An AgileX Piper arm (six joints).
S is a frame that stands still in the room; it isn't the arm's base.
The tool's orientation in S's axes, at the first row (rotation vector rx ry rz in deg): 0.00, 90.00, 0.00
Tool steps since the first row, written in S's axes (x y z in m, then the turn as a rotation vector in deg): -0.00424, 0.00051, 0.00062, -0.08, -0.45, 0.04; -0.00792, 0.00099, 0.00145, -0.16, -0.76, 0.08; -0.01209, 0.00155, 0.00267, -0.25, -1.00, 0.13; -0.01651, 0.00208, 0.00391, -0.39, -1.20, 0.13; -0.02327, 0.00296, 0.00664, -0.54, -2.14, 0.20; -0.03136, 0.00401, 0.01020, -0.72, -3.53, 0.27; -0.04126, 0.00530, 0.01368, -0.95, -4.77, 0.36; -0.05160, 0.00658, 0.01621, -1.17, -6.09, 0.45; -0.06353, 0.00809, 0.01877, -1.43, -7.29, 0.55; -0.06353, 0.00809, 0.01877, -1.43, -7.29, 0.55; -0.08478, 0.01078, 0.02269, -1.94, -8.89, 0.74; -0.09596, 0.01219, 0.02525, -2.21, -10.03, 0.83; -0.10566, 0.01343, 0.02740, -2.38, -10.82, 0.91
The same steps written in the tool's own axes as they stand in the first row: -0.00062, 0.00051, -0.00424, -0.04, -0.45, -0.08; -0.00145, 0.00099, -0.00792, -0.08, -0.76, -0.16; -0.00267, 0.00155, -0.01209, -0.13, -1.00, -0.25; -0.00391, 0.00208, -0.01651, -0.13, -1.20, -0.39; -0.00664, 0.00296, -0.02327, -0.20, -2.14, -0.54; -0.01020, 0.00401, -0.03136, -0.27, -3.53, -0.72; -0.01368, 0.00530, -0.04126, -0.36, -4.77, -0.95; -0.01621, 0.00658, -0.05160, -0.45, -6.09, -1.17; -0.01877, 0.00809, -0.06353, -0.55, -7.29, -1.43; -0.01877, 0.00809, -0.06353, -0.55, -7.29, -1.43; -0.02269, 0.01078, -0.08478, -0.74, -8.89, -1.94; -0.02525, 0.01219, -0.09596, -0.83, -10.03, -2.21; -0.02740, 0.01343, -0.10566, -0.91, -10.82, -2.38
